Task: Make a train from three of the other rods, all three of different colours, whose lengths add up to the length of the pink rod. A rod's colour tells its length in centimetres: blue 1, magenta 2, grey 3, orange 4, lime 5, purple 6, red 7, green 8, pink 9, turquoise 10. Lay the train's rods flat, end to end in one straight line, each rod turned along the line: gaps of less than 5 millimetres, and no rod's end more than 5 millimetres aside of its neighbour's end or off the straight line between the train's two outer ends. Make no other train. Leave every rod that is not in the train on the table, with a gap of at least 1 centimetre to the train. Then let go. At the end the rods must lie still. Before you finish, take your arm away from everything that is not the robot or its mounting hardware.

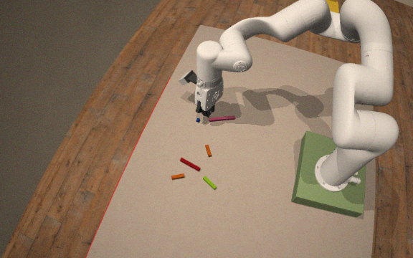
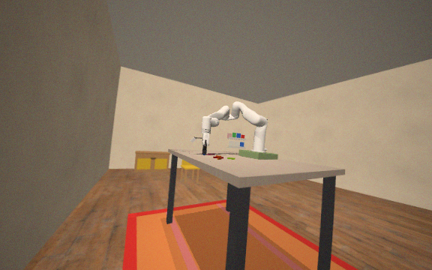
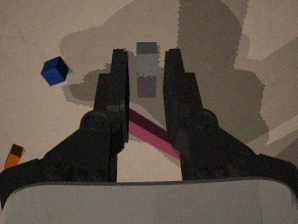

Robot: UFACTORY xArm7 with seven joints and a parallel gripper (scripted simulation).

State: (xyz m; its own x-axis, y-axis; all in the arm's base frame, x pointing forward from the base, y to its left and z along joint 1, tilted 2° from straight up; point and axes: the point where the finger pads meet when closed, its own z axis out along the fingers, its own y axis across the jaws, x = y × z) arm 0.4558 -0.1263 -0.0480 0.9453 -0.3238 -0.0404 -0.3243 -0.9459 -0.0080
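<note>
Now: the grey rod 2 cm below my hand. Also, from my hand: blue rod: 5 cm to the left, 2 cm below, 2 cm ahead; pink rod: 6 cm behind, 2 cm below, 1 cm to the left; red rod: 21 cm to the left, 2 cm below, 1 cm behind.
</note>
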